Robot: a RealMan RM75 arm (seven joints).
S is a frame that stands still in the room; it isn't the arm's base.
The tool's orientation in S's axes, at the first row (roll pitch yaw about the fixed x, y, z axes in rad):
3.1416, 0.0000, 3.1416
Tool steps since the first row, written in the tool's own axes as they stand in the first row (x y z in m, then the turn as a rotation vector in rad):
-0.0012, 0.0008, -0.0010, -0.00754, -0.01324, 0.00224
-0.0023, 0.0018, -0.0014, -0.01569, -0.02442, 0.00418
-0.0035, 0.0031, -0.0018, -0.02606, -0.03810, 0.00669
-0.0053, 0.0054, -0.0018, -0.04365, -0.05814, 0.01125
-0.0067, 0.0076, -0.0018, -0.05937, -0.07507, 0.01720
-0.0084, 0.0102, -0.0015, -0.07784, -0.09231, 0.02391
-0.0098, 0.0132, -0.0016, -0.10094, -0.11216, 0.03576
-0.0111, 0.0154, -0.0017, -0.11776, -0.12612, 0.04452
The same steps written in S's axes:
0.0012, 0.0008, 0.0010, 0.00754, -0.01324, -0.00224
0.0023, 0.0018, 0.0014, 0.01569, -0.02442, -0.00418
0.0035, 0.0031, 0.0018, 0.02606, -0.03810, -0.00669
0.0053, 0.0054, 0.0018, 0.04365, -0.05814, -0.01125
0.0067, 0.0076, 0.0018, 0.05937, -0.07507, -0.01720
0.0084, 0.0102, 0.0015, 0.07784, -0.09231, -0.02391
0.0098, 0.0132, 0.0016, 0.10094, -0.11216, -0.03576
0.0111, 0.0154, 0.0017, 0.11776, -0.12612, -0.04452

